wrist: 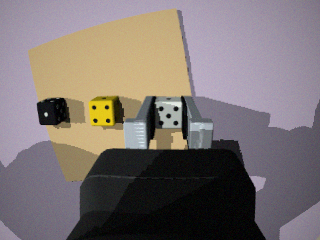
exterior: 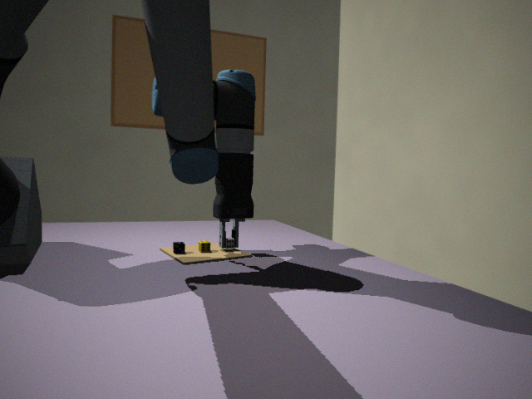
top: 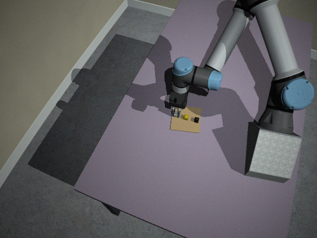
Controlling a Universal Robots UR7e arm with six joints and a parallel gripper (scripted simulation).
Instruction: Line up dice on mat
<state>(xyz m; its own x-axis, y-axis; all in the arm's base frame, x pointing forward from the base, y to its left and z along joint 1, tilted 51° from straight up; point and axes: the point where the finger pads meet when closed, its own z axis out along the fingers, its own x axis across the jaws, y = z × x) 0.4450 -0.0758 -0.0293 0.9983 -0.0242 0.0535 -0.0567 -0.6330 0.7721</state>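
My gripper is now 1 cm above the white die. From my hand the other things lie so: tan mat (5 cm behind, 3 cm below); yellow die (5 cm behind, 1 cm below); black die (10 cm behind, 1 cm to the left, 1 cm below).
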